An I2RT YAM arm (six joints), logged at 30 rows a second.
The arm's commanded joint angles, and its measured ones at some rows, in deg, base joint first. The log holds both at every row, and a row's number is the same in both.
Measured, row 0:
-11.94 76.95 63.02 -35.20 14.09 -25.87
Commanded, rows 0 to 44:
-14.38 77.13 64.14 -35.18 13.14 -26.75
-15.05 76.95 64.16 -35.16 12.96 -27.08
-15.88 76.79 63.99 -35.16 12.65 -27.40
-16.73 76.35 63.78 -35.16 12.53 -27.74
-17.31 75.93 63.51 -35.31 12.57 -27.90
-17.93 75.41 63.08 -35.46 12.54 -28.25
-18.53 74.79 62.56 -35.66 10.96 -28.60
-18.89 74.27 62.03 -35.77 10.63 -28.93
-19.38 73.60 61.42 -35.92 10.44 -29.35
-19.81 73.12 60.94 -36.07 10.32 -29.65
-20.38 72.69 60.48 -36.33 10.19 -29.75
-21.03 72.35 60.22 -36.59 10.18 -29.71
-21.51 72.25 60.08 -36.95 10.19 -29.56
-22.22 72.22 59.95 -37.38 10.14 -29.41
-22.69 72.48 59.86 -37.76 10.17 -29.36
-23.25 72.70 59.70 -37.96 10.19 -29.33
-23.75 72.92 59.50 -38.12 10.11 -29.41
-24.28 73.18 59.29 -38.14 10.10 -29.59
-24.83 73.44 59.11 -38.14 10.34 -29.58
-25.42 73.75 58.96 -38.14 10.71 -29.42
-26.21 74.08 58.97 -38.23 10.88 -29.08
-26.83 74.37 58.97 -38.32 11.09 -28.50
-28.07 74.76 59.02 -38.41 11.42 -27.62
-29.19 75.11 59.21 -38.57 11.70 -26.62
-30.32 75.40 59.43 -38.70 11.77 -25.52
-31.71 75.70 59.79 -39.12 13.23 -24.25
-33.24 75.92 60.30 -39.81 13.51 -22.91
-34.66 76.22 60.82 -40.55 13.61 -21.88
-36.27 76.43 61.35 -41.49 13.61 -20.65
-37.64 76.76 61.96 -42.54 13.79 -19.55
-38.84 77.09 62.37 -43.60 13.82 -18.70
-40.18 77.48 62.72 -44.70 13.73 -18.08
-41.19 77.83 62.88 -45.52 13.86 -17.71
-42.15 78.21 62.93 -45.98 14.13 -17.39
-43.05 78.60 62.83 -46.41 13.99 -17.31
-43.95 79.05 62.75 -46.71 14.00 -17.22
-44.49 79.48 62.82 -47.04 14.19 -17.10
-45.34 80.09 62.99 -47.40 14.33 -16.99
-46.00 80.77 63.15 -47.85 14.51 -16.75
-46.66 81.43 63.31 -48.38 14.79 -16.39
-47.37 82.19 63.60 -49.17 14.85 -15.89
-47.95 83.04 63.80 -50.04 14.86 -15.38
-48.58 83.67 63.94 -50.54 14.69 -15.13
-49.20 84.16 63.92 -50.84 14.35 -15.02
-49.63 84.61 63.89 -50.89 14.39 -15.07
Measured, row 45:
-48.56 83.85 62.61 -47.57 14.35 -16.78
